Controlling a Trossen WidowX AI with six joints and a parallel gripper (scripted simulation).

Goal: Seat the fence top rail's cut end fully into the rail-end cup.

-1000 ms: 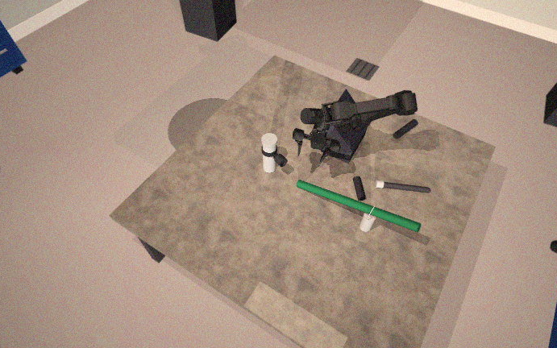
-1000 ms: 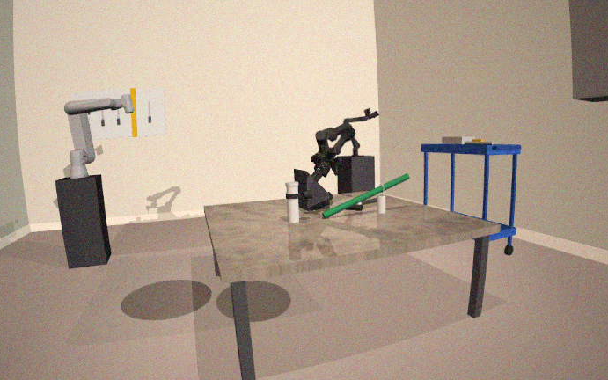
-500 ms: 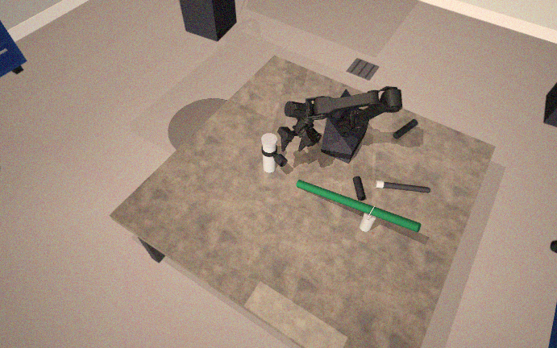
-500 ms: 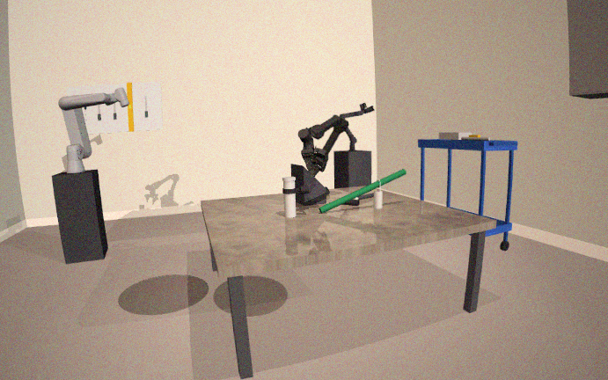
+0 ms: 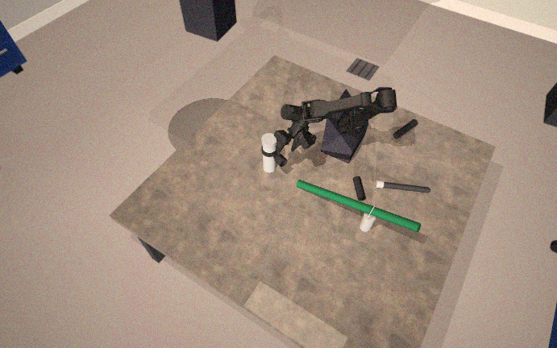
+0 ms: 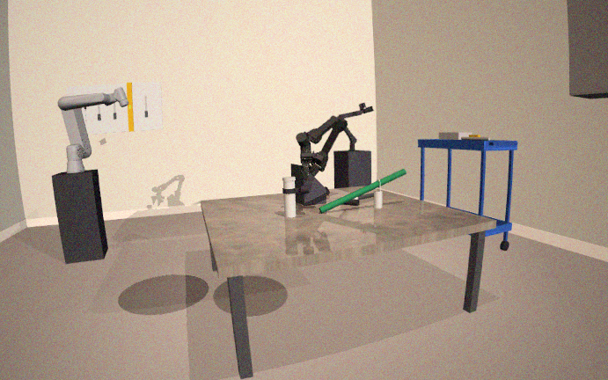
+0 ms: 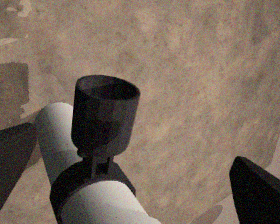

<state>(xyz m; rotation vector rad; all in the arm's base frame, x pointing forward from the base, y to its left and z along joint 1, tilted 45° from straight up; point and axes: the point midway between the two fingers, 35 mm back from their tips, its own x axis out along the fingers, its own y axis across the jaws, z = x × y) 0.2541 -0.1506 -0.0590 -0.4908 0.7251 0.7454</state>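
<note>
Now: the dark rail-end cup 3 cm to the right of my gripper tip and 6 cm below it. From my gripper tip the other things lie so: short dark cylinder (10 cm behind, 33 cm to the left, 18 cm below); small white post (6 cm ahead, 41 cm to the left, 9 cm below).
</note>
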